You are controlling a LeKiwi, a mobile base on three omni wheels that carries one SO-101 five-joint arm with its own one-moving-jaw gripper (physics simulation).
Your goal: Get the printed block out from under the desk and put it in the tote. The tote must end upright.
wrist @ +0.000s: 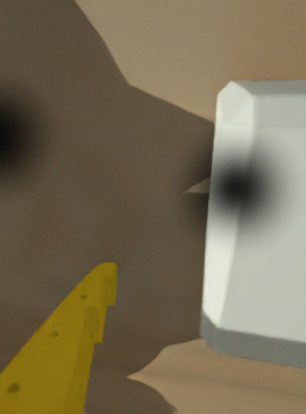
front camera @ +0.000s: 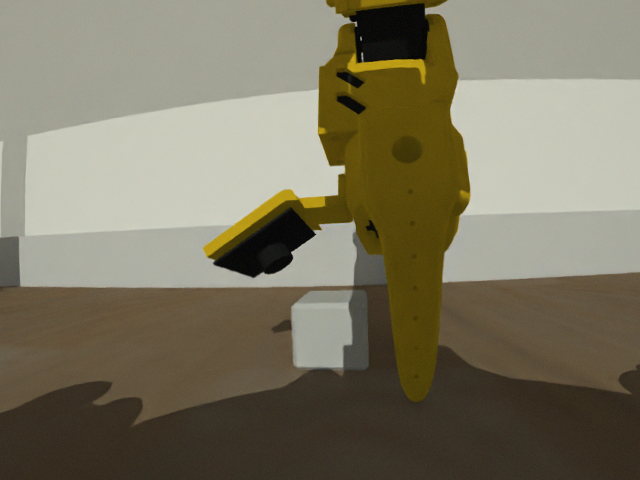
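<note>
A pale grey-white block sits upright on the floor, left of the jaw in the front view and at the right edge of the wrist view, where part of it is cut off. My gripper is open and empty. Its one notched jaw points down near the floor, to the right of the block in the front view, with a gap between them. The other jaw is out of the wrist picture. The tote does not show in either view.
A brown wood-patterned floor carries dark shadows. A light wall with a grey lower band stands behind the block. Two dark blurred spots lie over the wrist view, one of them across the block's edge.
</note>
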